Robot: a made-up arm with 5 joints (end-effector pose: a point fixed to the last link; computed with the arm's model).
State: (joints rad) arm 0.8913 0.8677 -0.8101 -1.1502 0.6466
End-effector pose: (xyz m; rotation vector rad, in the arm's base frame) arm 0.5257 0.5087 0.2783 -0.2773 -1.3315 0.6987
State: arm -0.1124 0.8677 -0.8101 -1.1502 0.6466
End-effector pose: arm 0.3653 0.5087 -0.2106 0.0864 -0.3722 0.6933
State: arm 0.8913 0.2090 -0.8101 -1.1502 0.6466
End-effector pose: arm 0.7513 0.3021 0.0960 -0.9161 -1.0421 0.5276
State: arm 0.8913 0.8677 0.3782 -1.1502 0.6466
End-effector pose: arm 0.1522 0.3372 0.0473 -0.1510 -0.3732 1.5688
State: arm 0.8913 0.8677 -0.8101 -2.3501 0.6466
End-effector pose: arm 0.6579 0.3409 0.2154 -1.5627 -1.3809 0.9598
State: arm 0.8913 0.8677 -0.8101 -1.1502 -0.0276
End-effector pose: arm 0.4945 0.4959 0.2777 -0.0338 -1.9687 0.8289
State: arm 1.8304 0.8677 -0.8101 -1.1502 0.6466
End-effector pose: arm 0.2311 0.5087 0.6623 -0.6541 -2.2161 0.5777
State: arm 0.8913 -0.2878 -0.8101 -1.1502 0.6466
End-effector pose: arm 0.8283 0.0501 0.0338 -1.3586 -0.7654 0.3686
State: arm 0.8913 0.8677 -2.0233 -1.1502 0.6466
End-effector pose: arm 0.5995 0.2717 0.6893 -0.3393 -2.0171 -0.4536
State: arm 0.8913 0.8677 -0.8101 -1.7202 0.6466
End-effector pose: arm 0.5905 0.4428 0.2171 -0.8761 -1.3997 0.8423
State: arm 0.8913 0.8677 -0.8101 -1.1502 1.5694
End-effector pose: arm 0.5624 0.5040 0.2520 -0.5214 -0.4497 0.4681
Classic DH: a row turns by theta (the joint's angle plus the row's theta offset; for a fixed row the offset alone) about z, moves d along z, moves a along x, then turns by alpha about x. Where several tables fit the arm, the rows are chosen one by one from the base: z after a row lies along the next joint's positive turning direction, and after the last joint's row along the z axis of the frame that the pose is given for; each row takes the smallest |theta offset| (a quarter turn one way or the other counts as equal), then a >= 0, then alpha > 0; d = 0 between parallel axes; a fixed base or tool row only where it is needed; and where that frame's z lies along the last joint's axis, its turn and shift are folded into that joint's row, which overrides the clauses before.
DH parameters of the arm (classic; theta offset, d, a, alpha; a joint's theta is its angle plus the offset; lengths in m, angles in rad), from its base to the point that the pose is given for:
base (fixed): 0 0.18 0 1.5708
joint 1: -1.5708 0.019 0.19 -1.5708
joint 2: 0 0.366 0.085 -1.5708
joint 3: 1.5708 0.149 0.092 1.5708
joint 4: 0 0.287 0.049 -1.5708
joint 5: 0 0.197 -0.051 -1.5708
tool (fixed): 3.1416 -0.001 0 0

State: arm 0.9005 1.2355 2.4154 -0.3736 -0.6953
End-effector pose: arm 0.0508 -0.1187 0.5551 0.6436 0.8322 1.4110
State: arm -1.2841 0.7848 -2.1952 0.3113 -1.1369
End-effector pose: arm 0.2262 0.2180 -0.3736 -0.6770 -1.8966 -1.0577
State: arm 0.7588 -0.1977 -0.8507 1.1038 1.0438
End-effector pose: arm 0.8150 0.1864 0.2846 0.9118 -0.5918 -0.3478
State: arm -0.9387 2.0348 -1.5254 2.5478 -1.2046
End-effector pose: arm 0.2265 0.0273 -0.4071 0.5550 -1.3704 1.8336
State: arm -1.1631 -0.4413 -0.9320 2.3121 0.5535
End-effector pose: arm -0.1116 -0.0972 -0.5794 0.1889 0.2394 -1.9348
